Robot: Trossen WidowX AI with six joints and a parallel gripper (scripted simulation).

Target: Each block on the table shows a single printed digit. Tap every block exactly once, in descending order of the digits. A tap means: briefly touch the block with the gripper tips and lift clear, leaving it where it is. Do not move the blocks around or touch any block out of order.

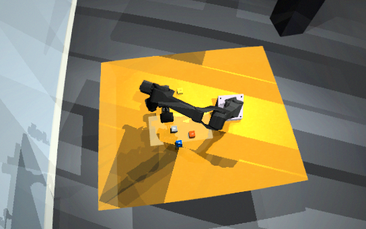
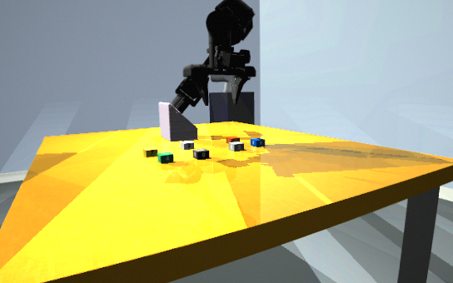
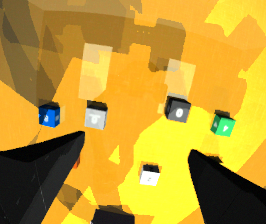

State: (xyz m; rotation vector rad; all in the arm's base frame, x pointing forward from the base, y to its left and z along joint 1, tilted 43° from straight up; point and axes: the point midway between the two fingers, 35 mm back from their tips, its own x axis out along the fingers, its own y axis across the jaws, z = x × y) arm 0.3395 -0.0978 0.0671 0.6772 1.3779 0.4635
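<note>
Right now the blue block is 150 mm to the left of my gripper tip, 120 mm below it and 30 mm behind it. Also, from my gripper tip: grey block (120 mm below, 70 mm to the left, 20 mm behind); white block (130 mm behind, 120 mm below, 40 mm to the right); black block (120 mm below, 70 mm to the right).
</note>
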